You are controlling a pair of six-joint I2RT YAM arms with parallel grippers.
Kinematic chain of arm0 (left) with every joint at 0, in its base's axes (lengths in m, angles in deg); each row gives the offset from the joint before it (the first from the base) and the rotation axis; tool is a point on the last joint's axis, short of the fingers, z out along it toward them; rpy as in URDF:
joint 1: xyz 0 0 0.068 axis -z
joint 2: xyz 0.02 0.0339 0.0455 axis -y
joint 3: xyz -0.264 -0.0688 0 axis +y
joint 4: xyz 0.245 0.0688 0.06 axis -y
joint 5: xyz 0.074 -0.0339 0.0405 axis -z
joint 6: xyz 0.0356 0 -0.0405 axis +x
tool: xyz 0 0 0 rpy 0 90 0
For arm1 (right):
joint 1: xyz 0 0 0.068 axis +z
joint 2: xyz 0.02 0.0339 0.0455 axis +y
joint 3: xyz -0.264 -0.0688 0 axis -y
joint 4: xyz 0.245 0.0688 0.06 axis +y
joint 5: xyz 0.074 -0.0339 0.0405 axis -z
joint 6: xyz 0.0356 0 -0.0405 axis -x
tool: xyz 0 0 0 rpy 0 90 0
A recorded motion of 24 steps. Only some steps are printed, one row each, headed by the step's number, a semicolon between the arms.
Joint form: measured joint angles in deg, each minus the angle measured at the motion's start. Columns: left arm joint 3, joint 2, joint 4, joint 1, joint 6, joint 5; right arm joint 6, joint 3, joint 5, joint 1, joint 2, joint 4.
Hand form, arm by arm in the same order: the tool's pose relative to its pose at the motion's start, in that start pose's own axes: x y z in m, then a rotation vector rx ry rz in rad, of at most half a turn. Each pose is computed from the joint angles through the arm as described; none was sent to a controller.
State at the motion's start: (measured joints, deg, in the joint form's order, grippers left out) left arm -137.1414 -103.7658 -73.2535 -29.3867 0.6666 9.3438; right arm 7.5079 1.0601 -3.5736 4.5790 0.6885 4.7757
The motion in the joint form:
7: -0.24 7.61 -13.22 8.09 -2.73 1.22; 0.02 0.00 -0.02 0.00 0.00 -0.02
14: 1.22 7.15 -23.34 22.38 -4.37 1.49; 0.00 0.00 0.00 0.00 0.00 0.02
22: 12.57 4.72 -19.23 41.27 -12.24 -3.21; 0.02 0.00 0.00 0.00 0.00 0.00
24: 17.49 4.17 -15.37 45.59 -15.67 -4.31; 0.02 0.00 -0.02 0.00 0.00 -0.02
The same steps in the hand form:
7: 0.0300 -0.0496 -0.0611 0.1239 0.1102 0.0304; 0.0000 0.0000 0.0000 -0.0003 -0.0004 -0.0004
14: 0.0618 -0.1116 -0.0597 0.2754 0.3540 0.1621; 0.0000 0.0000 0.0000 0.0000 0.0003 0.0000
22: 0.1113 -0.2024 -0.0232 0.3256 0.5549 0.3103; 0.0000 0.0000 0.0000 0.0000 0.0000 -0.0003
24: 0.1306 -0.2265 -0.0099 0.3236 0.5894 0.3230; 0.0000 0.0000 0.0000 -0.0003 -0.0004 -0.0004

